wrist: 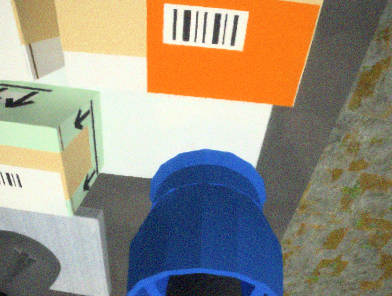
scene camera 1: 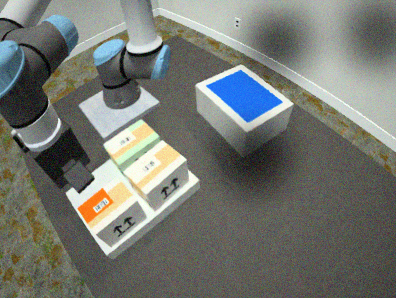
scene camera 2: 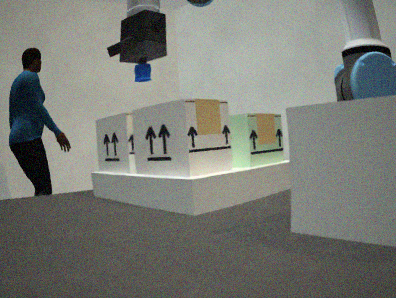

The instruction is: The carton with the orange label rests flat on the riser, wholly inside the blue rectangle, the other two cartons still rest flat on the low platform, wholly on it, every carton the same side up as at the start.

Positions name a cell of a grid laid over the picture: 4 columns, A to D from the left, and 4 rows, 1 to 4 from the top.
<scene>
green-and-white carton: wrist A3; scene camera 1 B3; scene camera 2 C2
riser: scene camera 1 C2; scene camera 2 D2; not seen in the wrist view (out of frame)
orange-label carton: wrist C1; scene camera 1 B3; scene camera 2 B2
</scene>
